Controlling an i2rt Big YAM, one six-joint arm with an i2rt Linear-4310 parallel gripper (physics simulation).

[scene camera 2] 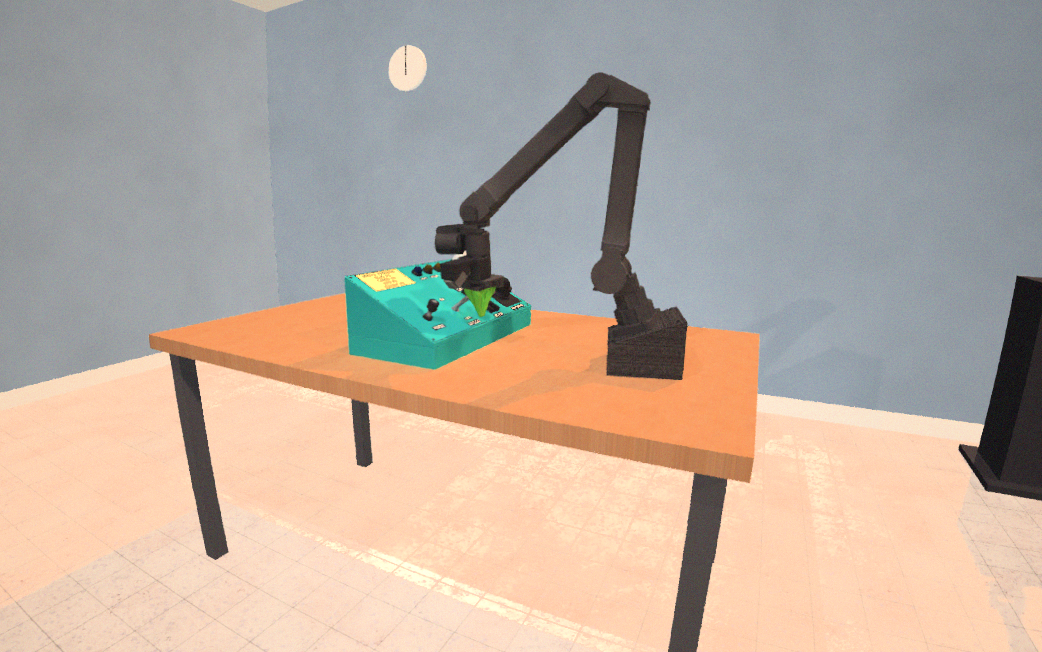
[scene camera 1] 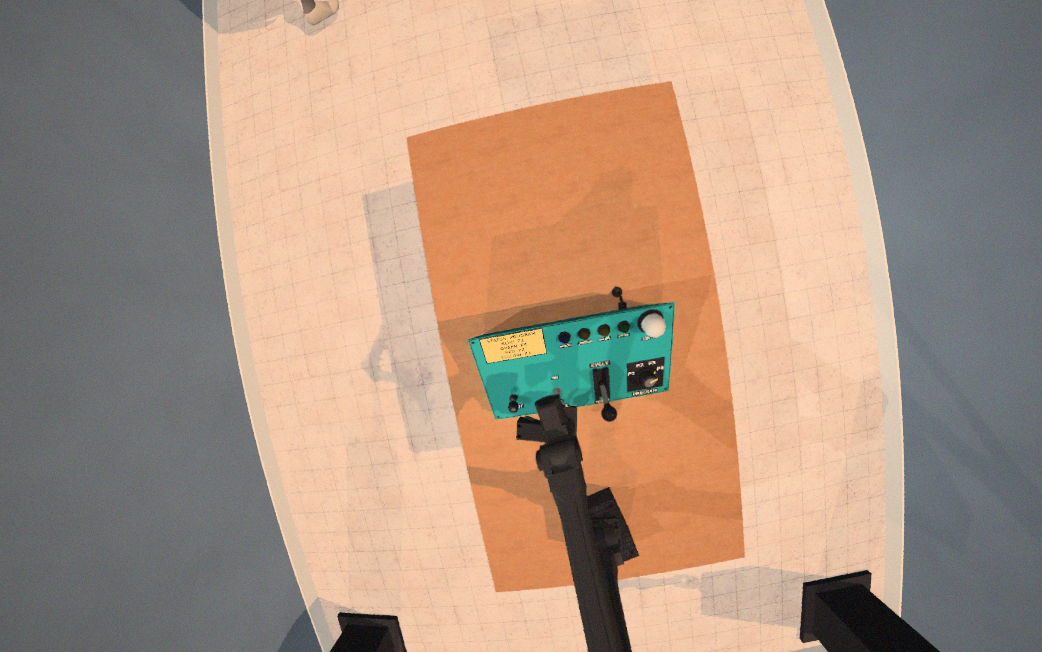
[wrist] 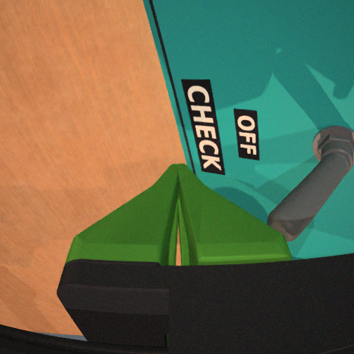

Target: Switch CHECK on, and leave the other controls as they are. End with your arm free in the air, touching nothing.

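Seen in the pictures: gripper, between the fingertips: (scene camera 2: pixel 482 316); arm's base, origin of its link: (scene camera 2: pixel 638 325) (scene camera 1: pixel 599 533).
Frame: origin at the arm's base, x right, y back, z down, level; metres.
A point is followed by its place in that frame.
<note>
The teal control box (scene camera 1: pixel 572 357) @(y -0.533, x -0.026, z -0.049 m) (scene camera 2: pixel 391 345) @(y -0.481, x -0.266, z 0.051 m) (wrist: pixel 215 40) has a sloped panel. The CHECK switch is a grey toggle lever (wrist: pixel 310 195); in the wrist view it leans toward the lower left, to the side of the OFF label (wrist: pixel 246 134), with the CHECK label (wrist: pixel 203 126) beyond that. An ON label (scene camera 1: pixel 554 377) @(y -0.482, x -0.077, z -0.025 m) lies on the switch's far side. My gripper (scene camera 2: pixel 481 313) @(y -0.373, x -0.060, z 0.010 m) (wrist: pixel 177 175) is shut and empty, its green fingertips pointing down near the panel's front edge, left of the lever in the wrist view. Whether they touch the panel cannot be told. The arm hides the fingertips in scene camera 1.
A black-knobbed toggle (scene camera 1: pixel 513 403) @(y -0.429, x -0.191, z -0.039 m) (scene camera 2: pixel 431 307) @(y -0.414, x -0.204, z -0.031 m) stands on the panel's left. Right of CHECK are the CYCLE lever (scene camera 1: pixel 608 412) @(y -0.388, x 0.045, z -0.070 m) and a rotary knob (scene camera 1: pixel 650 380) @(y -0.446, x 0.167, z -0.036 m). Behind are several lamps and a white dome (scene camera 1: pixel 652 323) @(y -0.598, x 0.158, z -0.122 m). A ball-ended lever (scene camera 1: pixel 617 292) @(y -0.684, x 0.136, z 0.075 m) sticks out at the back.
</note>
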